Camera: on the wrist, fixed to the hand. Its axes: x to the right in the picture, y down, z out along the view.
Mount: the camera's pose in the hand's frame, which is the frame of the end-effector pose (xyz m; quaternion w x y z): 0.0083 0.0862 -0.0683 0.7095 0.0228 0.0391 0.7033
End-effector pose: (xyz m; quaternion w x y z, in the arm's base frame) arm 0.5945 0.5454 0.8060 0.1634 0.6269 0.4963 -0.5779
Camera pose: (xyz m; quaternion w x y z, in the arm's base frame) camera 0.7015 0.5630 0.7859 0.4887 0.8201 -0.0956 -0.2819
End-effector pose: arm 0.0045 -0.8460 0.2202 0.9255 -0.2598 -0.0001 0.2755
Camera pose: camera -0.0226 -0.8131 0.1185 0.4688 -0.1741 0.2251 0.8362
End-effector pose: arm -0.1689 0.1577 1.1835 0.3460 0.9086 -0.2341 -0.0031
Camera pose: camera -0.1865 0.1409 1.2911 0.2361 0.4880 -0.7916 0.2820
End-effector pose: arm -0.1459 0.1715 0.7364 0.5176 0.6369 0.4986 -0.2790
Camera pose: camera -0.0744 0.2413 0.7831 0.5294 0.8252 -0.0803 0.1796
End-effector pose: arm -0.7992 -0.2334 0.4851 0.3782 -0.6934 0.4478 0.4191
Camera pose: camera -0.8614 -0.3244 0.4894 0.0281 0.1848 -0.8297 -0.5260
